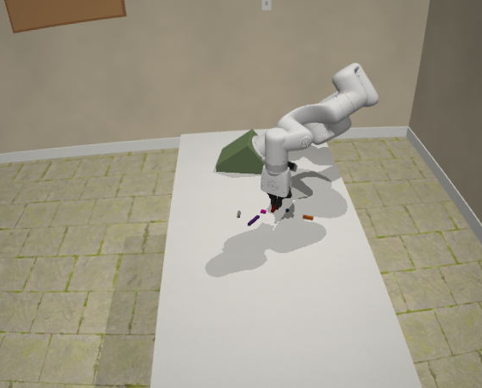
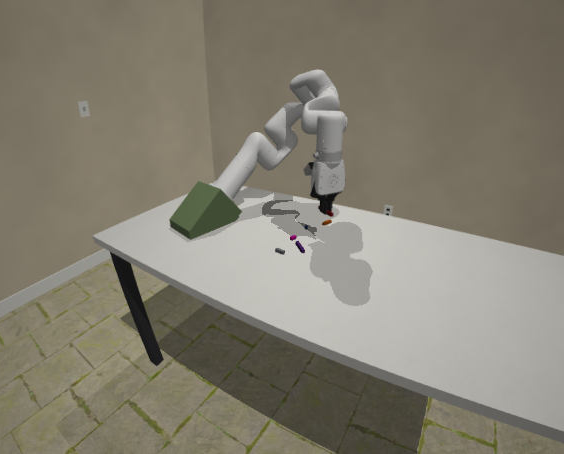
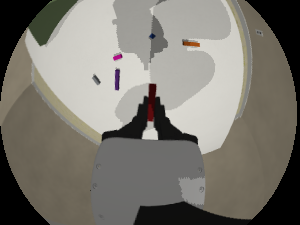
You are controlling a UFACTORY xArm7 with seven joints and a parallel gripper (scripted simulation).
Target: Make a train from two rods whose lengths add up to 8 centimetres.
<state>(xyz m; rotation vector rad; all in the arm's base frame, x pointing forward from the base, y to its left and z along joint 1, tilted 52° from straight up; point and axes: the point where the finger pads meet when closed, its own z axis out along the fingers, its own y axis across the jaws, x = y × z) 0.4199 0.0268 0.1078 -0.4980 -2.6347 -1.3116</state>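
Right now the blue rod is 10 cm behind my hand, 4 cm to the left of it and 12 cm below it. Also, from my hand: red rod: 2 cm below; then magenta rod: 9 cm behind, 6 cm to the right, 12 cm below; then purple rod: 3 cm behind, 9 cm to the right, 12 cm below.
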